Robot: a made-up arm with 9 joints. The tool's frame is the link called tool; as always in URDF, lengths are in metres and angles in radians. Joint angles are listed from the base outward.
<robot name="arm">
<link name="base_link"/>
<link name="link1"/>
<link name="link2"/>
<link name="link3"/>
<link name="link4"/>
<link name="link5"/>
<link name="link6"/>
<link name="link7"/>
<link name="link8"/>
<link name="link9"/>
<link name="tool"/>
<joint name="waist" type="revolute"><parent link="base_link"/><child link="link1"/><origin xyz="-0.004 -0.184 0.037"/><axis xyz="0 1 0"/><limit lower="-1.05" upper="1.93"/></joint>
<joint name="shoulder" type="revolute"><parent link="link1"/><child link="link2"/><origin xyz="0.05 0.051 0.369"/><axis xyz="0 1 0"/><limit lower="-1.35" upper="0.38"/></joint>
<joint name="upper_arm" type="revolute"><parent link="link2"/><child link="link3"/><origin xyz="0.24 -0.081 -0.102"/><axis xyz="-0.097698 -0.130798 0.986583"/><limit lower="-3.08" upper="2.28"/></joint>
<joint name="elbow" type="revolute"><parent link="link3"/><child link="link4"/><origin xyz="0.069 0.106 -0.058"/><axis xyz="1 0 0"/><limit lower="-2.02" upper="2.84"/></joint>
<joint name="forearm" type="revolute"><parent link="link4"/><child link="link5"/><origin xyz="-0.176 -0.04 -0.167"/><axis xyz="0 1 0"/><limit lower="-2.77" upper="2.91"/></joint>
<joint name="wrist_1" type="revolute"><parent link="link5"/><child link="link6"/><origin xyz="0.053 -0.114 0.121"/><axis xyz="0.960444 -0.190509 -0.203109"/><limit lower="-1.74" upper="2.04"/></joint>
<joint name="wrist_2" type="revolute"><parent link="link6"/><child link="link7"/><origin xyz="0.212 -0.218 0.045"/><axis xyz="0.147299 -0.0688 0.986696"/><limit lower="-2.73" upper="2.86"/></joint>
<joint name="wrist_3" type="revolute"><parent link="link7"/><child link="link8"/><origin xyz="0.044 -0.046 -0.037"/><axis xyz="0 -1 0"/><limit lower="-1.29" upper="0.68"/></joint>
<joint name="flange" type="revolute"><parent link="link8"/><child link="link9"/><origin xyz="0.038 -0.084 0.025"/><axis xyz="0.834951 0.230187 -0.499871"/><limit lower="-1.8" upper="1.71"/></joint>
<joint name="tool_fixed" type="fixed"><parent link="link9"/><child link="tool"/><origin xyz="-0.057 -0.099 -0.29" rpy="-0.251 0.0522 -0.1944"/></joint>
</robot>
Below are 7 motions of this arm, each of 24 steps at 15 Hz.
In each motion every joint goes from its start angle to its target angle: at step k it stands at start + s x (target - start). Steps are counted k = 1, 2, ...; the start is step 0. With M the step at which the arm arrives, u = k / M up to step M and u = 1 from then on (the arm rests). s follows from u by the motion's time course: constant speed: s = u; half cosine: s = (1 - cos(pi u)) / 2; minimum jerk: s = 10 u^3 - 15 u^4 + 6 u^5.
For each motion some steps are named. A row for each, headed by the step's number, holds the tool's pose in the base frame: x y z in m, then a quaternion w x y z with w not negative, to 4 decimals.
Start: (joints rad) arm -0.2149 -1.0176 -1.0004 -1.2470 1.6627 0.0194 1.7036 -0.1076 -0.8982
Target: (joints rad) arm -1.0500 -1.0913 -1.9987 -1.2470 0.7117 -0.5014 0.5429 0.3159 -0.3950
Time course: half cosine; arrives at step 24
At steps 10, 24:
10: -0.0321 -0.4119 -0.1196 0.9745 0.1837 -0.1186 0.0507
24: -0.2044 -0.4238 -0.1750 0.9717 0.1851 -0.0814 -0.1219

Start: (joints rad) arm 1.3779 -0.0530 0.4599 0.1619 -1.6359 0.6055 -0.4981 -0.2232 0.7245
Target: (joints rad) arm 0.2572 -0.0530 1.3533 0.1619 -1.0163 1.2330 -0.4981 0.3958 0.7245
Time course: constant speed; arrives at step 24
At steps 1, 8, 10, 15, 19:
1: 0.3217 -0.2999 -0.3092 0.6121 0.6940 0.2530 -0.2825
8: 0.4588 -0.1966 -0.2104 0.5279 0.8044 0.2450 -0.1194
10: 0.4848 -0.1643 -0.1670 0.5047 0.8229 0.2508 -0.0725
15: 0.5140 -0.0834 -0.0425 0.4556 0.8442 0.2796 0.0400
19: 0.4976 -0.0221 0.0600 0.4307 0.8372 0.3144 0.1209

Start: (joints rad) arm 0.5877 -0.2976 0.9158 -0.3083 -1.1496 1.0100 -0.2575 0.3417 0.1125
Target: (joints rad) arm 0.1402 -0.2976 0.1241 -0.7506 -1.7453 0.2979 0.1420 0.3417 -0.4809
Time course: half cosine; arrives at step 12
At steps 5, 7, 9, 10, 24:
5: 0.8085 -0.2130 0.4418 0.6571 0.3497 -0.6039 0.2849
7: 0.6555 -0.3241 0.6928 0.5325 0.1334 -0.7940 0.2610
9: 0.4273 -0.3666 0.8610 0.3836 -0.0580 -0.8938 0.2250
10: 0.3328 -0.3659 0.9033 0.3245 -0.1239 -0.9139 0.2101
24: 0.2501 -0.3587 0.9309 0.2729 -0.1779 -0.9247 0.1970

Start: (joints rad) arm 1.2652 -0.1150 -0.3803 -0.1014 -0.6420 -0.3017 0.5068 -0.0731 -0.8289
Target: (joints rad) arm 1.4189 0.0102 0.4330 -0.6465 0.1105 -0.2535 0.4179 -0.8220 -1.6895
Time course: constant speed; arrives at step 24
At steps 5, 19, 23, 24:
5: 0.7045 -0.7582 -0.3532 0.6336 -0.4215 0.2200 0.6104
19: 0.6881 -0.4794 -0.7718 0.2200 -0.1730 0.1829 0.9425
23: 0.6305 -0.3980 -0.8511 0.0864 -0.0956 0.1561 0.9793
24: 0.6142 -0.3798 -0.8674 0.0534 -0.0766 0.1496 0.9843

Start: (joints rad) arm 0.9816 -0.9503 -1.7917 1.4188 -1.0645 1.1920 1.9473 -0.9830 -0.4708
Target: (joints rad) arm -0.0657 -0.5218 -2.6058 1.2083 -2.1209 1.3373 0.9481 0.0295 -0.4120
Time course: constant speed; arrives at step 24
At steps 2, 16, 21, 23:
2: 0.2326 -0.2757 -0.1053 0.2140 -0.7208 -0.3326 -0.5693
16: 0.2020 0.1224 0.2537 0.1554 0.8055 0.2860 0.4952
21: 0.2338 0.2225 0.4051 0.2282 0.8434 0.2476 0.4187
23: 0.2480 0.2489 0.4693 0.2457 0.8587 0.2331 0.3845

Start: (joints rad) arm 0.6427 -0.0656 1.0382 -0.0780 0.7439 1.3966 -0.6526 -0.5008 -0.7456
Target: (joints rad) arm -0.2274 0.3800 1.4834 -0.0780 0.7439 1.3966 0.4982 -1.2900 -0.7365
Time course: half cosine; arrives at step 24
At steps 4, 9, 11, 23, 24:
4: 0.0819 -0.5801 -0.4348 0.6586 0.0011 0.7111 0.2461
9: 0.1598 -0.5533 -0.4879 0.6525 0.0571 0.6301 0.4171
11: 0.2062 -0.5311 -0.5078 0.6305 0.0702 0.5832 0.5074
23: 0.4236 -0.3604 -0.5218 0.3959 -0.0065 0.3560 0.8465
24: 0.4251 -0.3586 -0.5214 0.3934 -0.0078 0.3542 0.8484

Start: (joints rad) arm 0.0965 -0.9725 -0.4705 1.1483 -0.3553 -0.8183 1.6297 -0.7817 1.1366
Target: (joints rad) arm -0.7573 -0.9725 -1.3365 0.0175 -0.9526 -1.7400 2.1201 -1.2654 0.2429
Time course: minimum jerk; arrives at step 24
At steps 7, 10, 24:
7: 0.4196 -0.4653 0.2514 0.9972 -0.0702 -0.0037 0.0241
10: 0.1838 -0.5107 0.3077 0.9765 -0.1690 0.0595 -0.1196
24: -0.5065 -0.3701 0.4527 0.8364 -0.2079 0.5001 -0.0844

